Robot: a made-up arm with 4 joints.
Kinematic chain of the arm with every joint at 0, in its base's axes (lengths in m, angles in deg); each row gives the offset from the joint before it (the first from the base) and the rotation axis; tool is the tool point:
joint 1: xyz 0 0 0.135 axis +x
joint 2: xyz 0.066 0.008 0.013 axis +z
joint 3: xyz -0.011 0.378 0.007 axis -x
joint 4: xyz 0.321 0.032 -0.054 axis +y
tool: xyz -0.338 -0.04 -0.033
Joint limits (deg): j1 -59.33..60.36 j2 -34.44..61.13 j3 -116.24..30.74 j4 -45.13..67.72
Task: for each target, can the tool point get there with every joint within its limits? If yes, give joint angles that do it. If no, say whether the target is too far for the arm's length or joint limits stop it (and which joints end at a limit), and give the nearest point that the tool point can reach.
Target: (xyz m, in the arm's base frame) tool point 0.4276 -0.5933 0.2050
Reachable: no: joint limits stop it (at a limit: joint 1, joint 2, joint 4) | nearest point 0.3246 -0.1346 0.3468 | short by 0.491 m
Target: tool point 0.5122 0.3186 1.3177
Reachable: no: too far | nearest point 0.3089 0.2169 0.7582 | short by 0.604 m
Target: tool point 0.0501 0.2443 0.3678
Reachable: yes | joints 23.11 6.41 -31.69 36.48
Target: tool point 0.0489 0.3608 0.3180
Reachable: yes | joints 36.59 -1.58 -13.00 -0.27
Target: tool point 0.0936 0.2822 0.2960
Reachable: yes | joints 3.90 2.84 -35.15 43.37
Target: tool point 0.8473 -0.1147 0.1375
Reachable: no: joint limits stop it (at a limit: joint 1, joint 2, joint 4) | nearest point 0.4255 -0.0982 0.4954 | short by 0.553 m
